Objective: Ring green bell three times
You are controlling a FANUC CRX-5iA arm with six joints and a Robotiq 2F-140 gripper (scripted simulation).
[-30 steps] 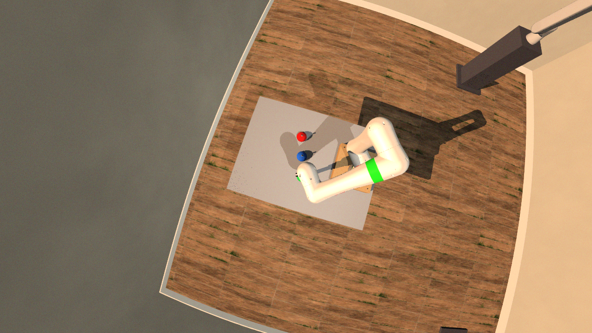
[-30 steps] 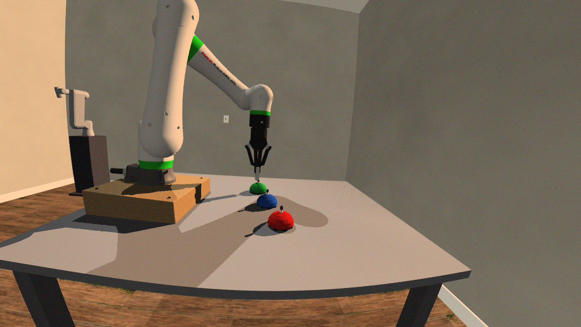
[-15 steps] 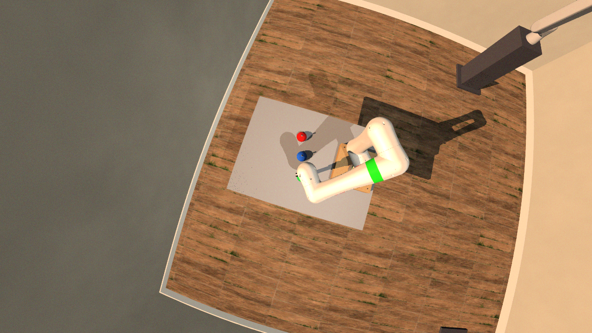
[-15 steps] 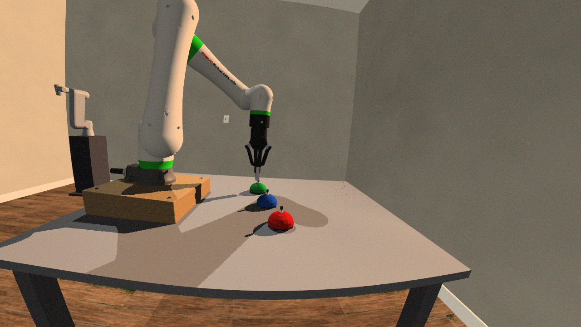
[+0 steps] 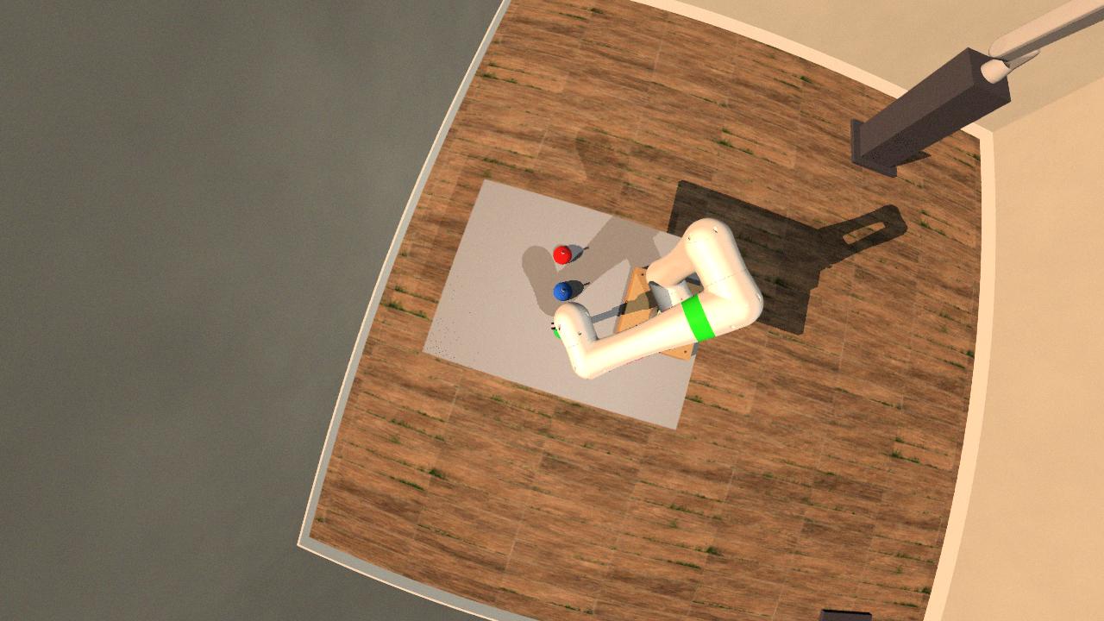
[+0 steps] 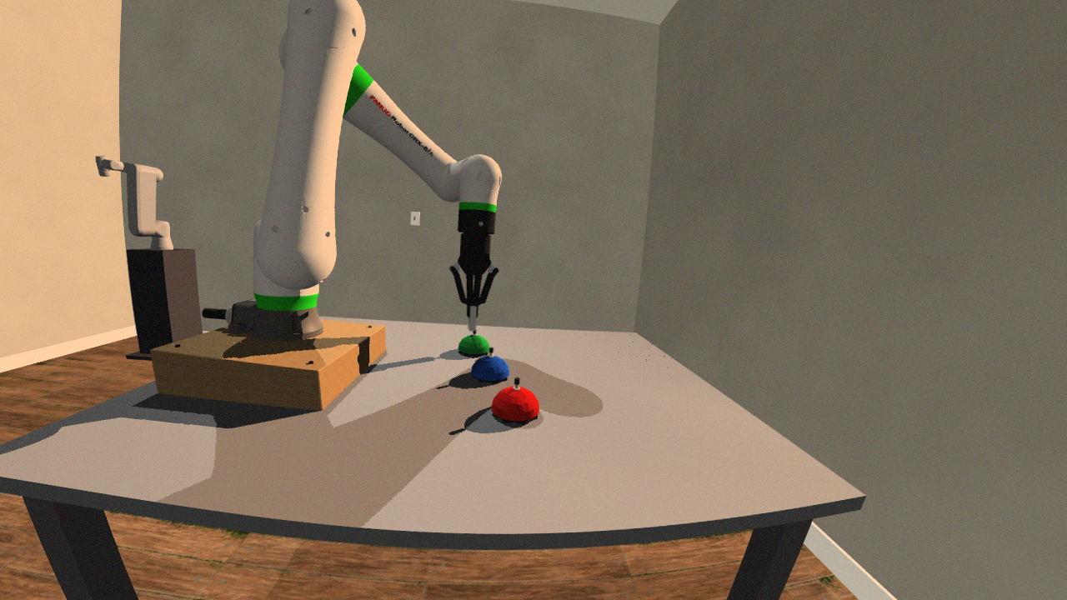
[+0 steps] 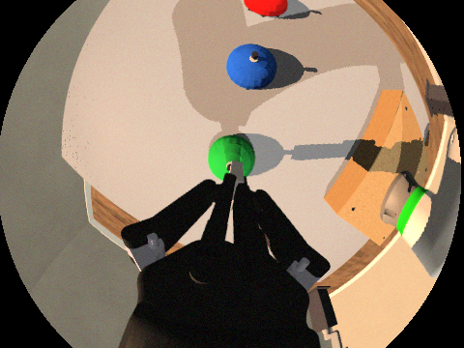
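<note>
The green bell lies 1 cm ahead of my hand and 6 cm below it. The rest, counted from my hand: blue bell: 5 cm ahead, 16 cm to the right, 5 cm below; red bell: 8 cm ahead, 32 cm to the right, 5 cm below.
</note>
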